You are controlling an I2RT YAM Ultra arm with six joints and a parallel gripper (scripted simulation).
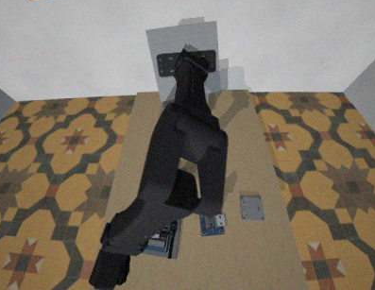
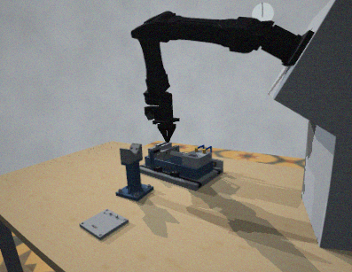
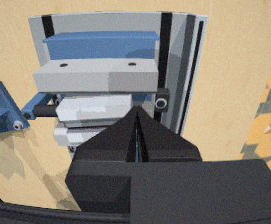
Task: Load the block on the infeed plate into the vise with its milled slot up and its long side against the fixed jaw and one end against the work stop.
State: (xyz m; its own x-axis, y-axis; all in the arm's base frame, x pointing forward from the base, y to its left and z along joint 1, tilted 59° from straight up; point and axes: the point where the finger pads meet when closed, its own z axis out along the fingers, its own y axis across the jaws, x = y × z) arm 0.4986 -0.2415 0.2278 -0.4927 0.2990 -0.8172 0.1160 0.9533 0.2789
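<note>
The part lies 3 cm to the left of my hand and 1 cm below it. Also, from my hand: fixed jaw: 3 cm ahead, 3 cm to the left, 4 cm below; moving jaw: 3 cm behind, 4 cm to the left, 4 cm below; work stop: 1 cm ahead, 8 cm to the left, 2 cm below.
</note>
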